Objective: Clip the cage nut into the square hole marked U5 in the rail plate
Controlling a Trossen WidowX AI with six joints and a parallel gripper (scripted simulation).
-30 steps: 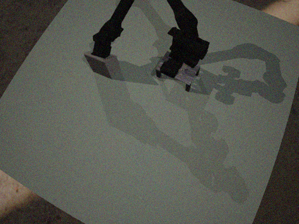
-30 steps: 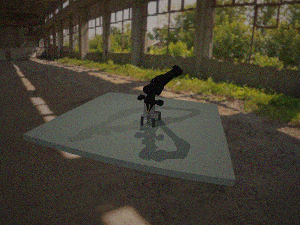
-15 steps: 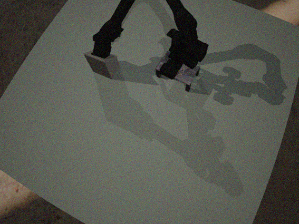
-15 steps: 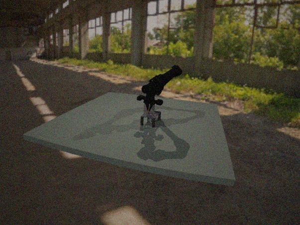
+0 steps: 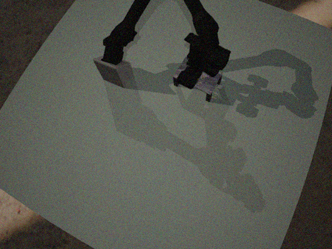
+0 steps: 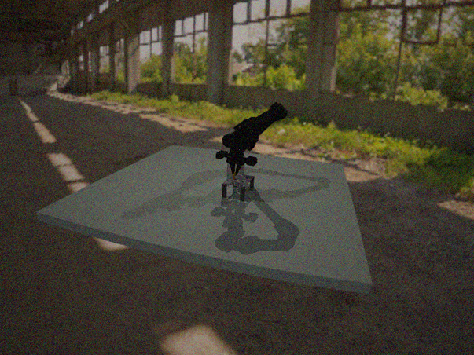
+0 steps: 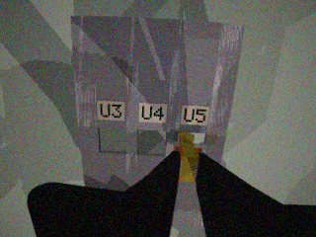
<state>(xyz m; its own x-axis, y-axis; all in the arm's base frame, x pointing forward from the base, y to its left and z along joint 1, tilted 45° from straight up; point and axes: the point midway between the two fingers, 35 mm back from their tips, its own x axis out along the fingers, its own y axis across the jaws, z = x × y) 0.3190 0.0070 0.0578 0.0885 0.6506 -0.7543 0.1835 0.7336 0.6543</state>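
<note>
Now: the cage nut 1 cm below my gripper tip.
</note>
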